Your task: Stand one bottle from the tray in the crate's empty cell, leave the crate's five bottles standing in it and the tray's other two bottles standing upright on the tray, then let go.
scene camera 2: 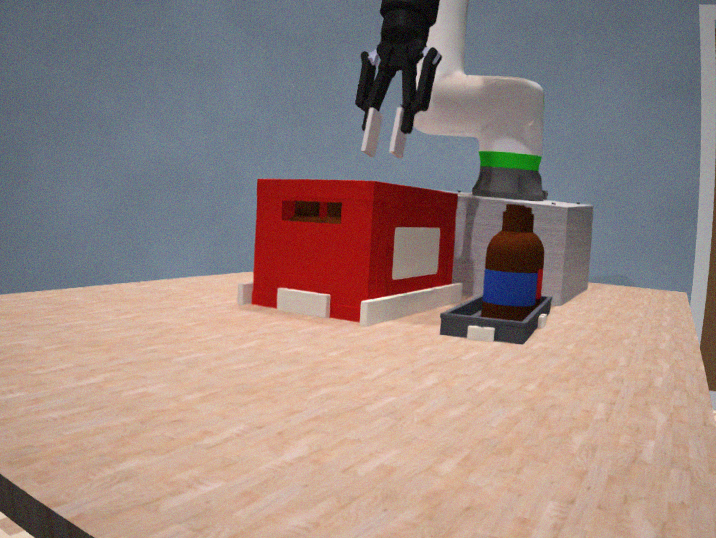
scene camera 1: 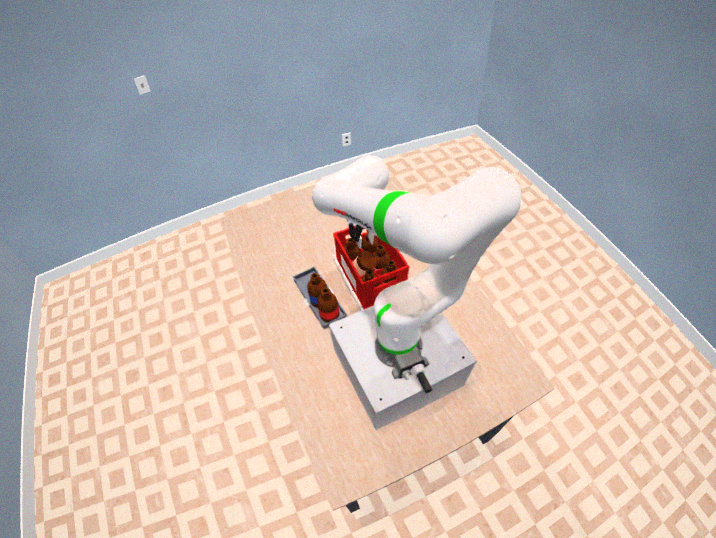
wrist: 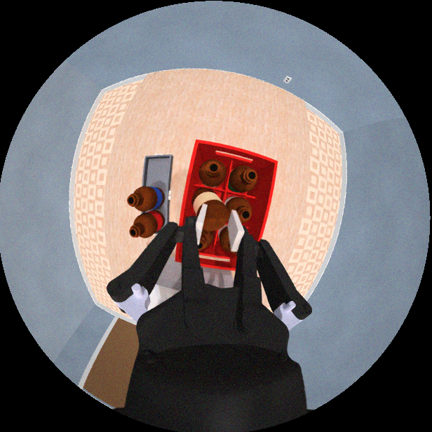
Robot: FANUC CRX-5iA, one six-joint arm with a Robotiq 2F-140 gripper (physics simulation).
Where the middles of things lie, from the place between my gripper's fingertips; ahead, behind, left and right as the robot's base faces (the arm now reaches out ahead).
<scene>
Right now my hand is 190 mm to the right of the red-labelled bottle (wrist: 147, 223), 140 mm above it and 100 mm past it.
</scene>
